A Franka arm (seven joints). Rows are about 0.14 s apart.
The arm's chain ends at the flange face. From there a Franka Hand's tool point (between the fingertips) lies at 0.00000 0.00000 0.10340 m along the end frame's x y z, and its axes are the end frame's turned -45 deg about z.
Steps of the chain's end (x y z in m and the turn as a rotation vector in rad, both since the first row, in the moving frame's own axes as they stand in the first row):
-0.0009 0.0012 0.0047 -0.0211 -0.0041 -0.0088
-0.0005 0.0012 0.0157 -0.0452 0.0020 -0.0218
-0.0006 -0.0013 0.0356 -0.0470 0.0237 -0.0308
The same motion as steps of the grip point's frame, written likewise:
-0.0033 0.0015 0.0047 -0.0120 -0.0178 -0.0088
-0.0043 0.0040 0.0156 -0.0334 -0.0305 -0.0218
-0.0011 0.0038 0.0355 -0.0500 -0.0165 -0.0308

